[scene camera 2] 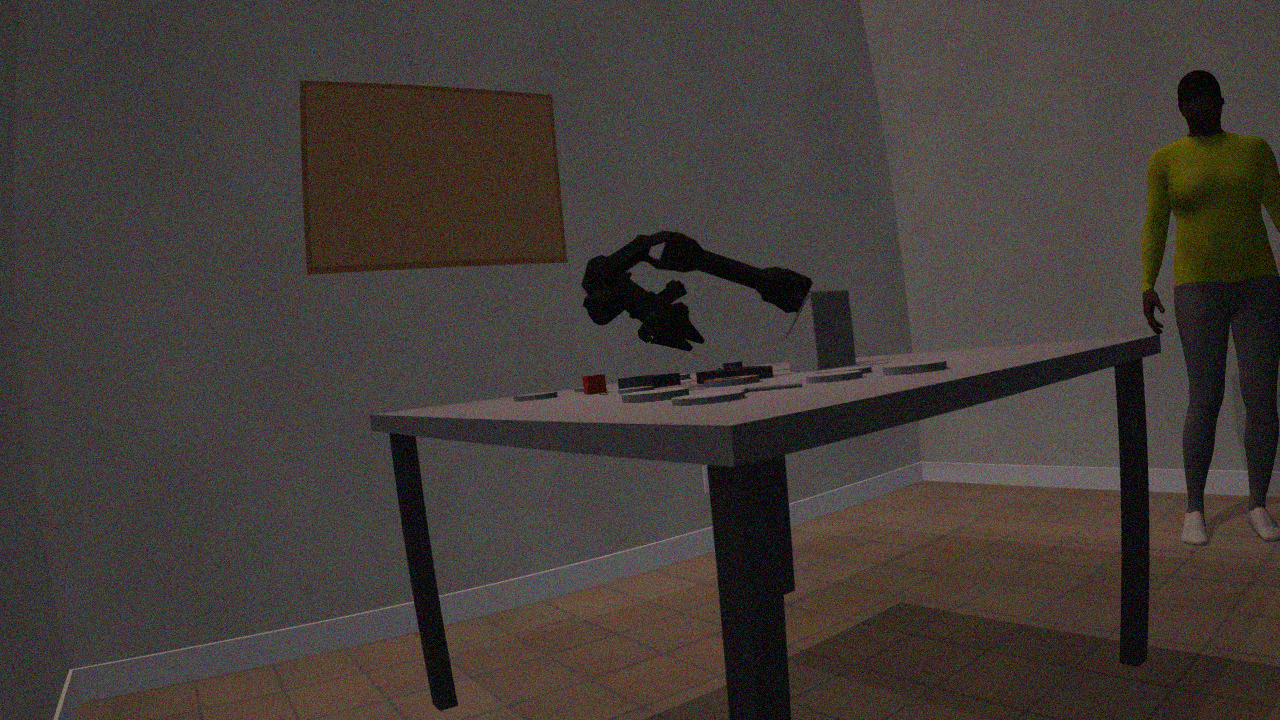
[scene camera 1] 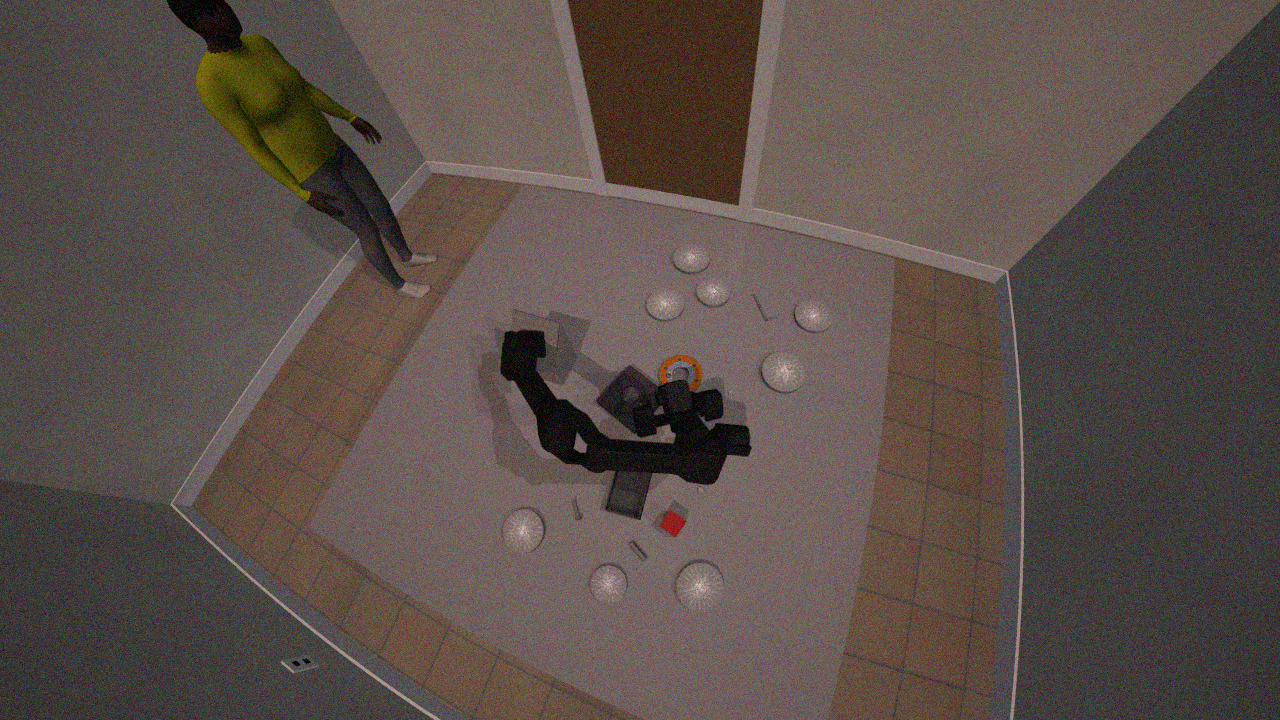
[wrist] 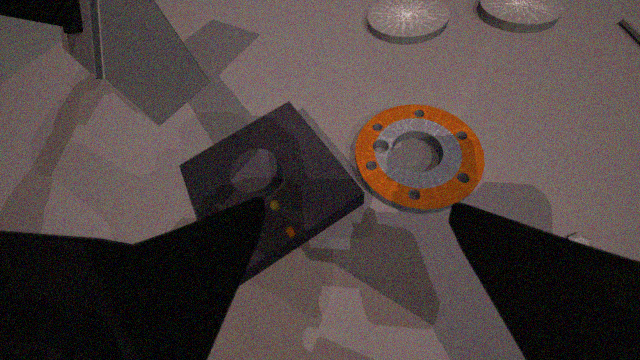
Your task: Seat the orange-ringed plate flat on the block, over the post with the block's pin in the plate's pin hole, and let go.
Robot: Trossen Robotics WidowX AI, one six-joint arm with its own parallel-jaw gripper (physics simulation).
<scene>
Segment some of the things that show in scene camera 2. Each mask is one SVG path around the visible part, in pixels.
My gripper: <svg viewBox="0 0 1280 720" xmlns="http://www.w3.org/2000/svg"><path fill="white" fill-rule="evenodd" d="M641 290L627 310L630 313L630 318L637 318L643 323L638 330L641 340L645 343L650 342L651 344L691 351L693 348L687 340L703 344L704 338L689 320L688 307L682 302L671 305L672 302L687 294L684 284L680 283L679 280L671 280L666 284L666 288L658 294L652 291L647 292L644 289Z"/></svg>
A dark tray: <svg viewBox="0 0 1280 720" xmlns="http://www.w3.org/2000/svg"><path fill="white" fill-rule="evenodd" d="M680 373L618 379L619 389L642 386L658 388L681 384Z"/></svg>
</scene>
